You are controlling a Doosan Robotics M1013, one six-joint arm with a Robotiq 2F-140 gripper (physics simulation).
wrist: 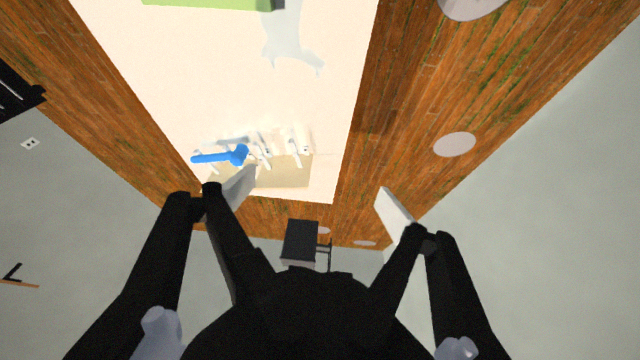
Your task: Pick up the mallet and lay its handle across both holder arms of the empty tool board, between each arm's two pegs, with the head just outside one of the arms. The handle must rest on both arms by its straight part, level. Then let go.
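Frame: origin at the arm's base, x ahead, y left, z up, level; metres.
Seen in the pictures: gripper, fingertip midpoint: (317, 186).
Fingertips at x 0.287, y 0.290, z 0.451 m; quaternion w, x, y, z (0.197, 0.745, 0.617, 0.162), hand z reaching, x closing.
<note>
Offsets run from my fingertips to a thing's middle. Level surfaces: height alone.
The blue mallet {0.361 m ahead, 0.493 m right, 0.398 m down} (220, 157) shows in the wrist view left of centre, among the pale holders at the far end of the white table top. Its handle points left and its head is at the right. Pale holder arms (296, 153) stick out at a tan board {0.389 m ahead, 0.217 m right, 0.410 m down} (285, 172); one set is to the right of the mallet, others are close beside or under it. Bright light washes out the pegs, and I cannot tell what the mallet rests on. My gripper (317, 186) is open and empty, high above and well apart from the mallet, its left fingertip overlapping the board in view.
A green block (210, 5) shows at the top edge on the white table top {0.513 m down} (200, 65). A pale robot-shaped shadow falls near it. Wooden planks (395, 90) surround the table, with pale round discs (454, 144) on the right. A dark box (300, 240) stands beyond the far end.
</note>
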